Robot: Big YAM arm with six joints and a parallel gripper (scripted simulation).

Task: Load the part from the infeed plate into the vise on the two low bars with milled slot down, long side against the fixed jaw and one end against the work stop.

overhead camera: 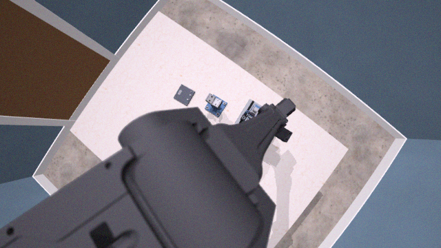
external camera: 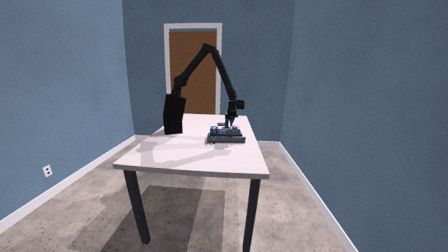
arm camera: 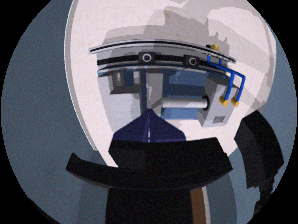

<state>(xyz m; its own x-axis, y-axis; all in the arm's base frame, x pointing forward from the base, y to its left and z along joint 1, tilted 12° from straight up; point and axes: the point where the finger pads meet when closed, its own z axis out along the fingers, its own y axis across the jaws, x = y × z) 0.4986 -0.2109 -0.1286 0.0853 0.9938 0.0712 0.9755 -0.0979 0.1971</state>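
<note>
My gripper is now 3 cm short of the part and 2 cm above it. From my hand the other things lie so: dark square plate 41 cm to the left, 11 cm below, 2 cm behind.
</note>
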